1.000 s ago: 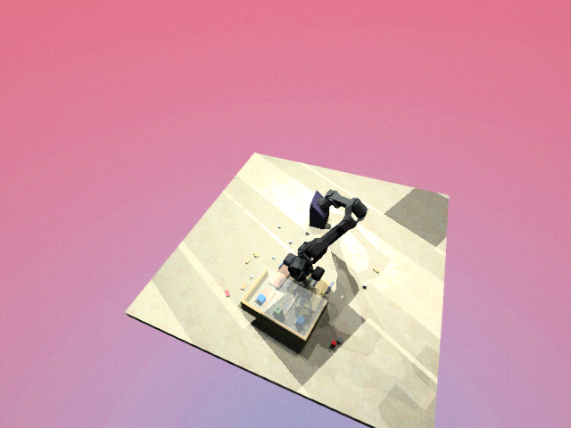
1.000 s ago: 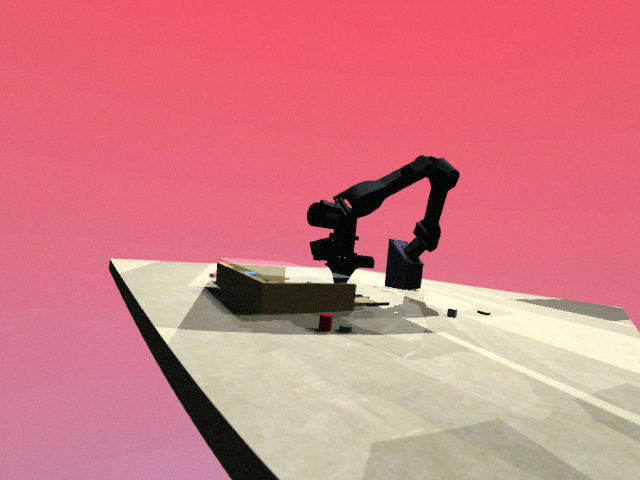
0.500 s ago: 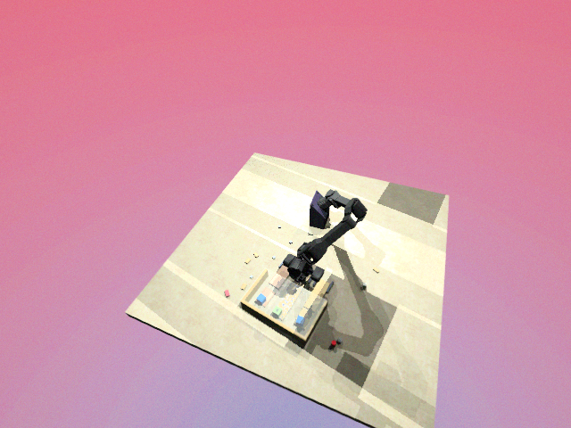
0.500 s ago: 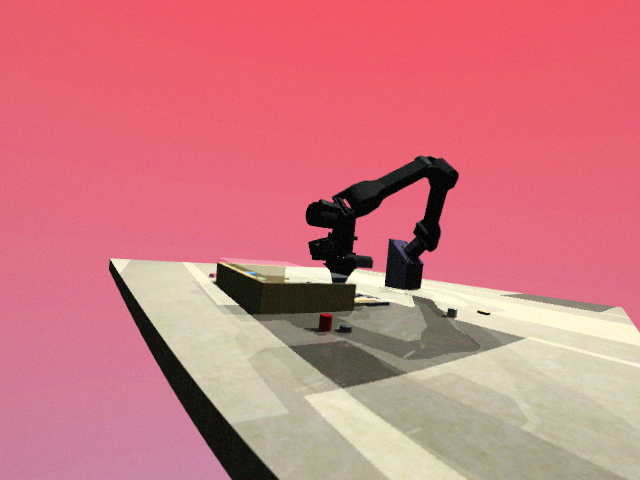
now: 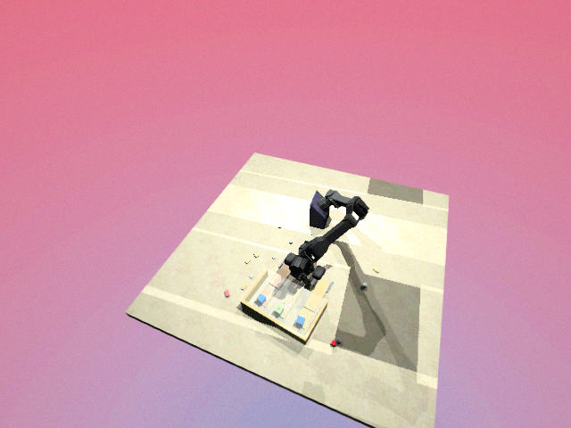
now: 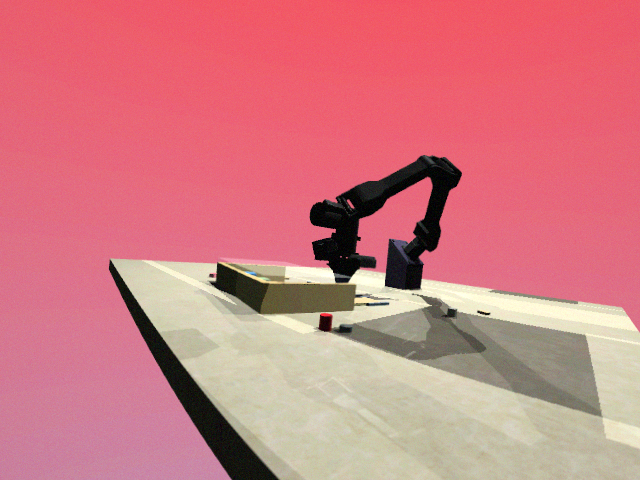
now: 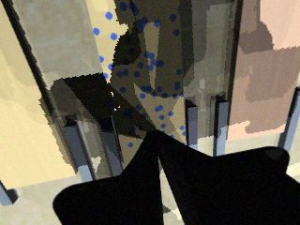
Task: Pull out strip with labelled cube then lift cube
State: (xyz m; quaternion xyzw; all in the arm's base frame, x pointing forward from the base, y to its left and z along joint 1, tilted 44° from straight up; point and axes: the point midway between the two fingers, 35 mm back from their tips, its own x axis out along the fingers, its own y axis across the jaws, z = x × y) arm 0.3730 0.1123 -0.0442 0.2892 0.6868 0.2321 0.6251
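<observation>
Now: the labelled cube 210 mm ahead of my gripper tip, 30 mm to the right of it and 10 mm above it. From my gripper tip the other things lie so: pink piece (230 mm ahead, 290 mm to the right).
</observation>
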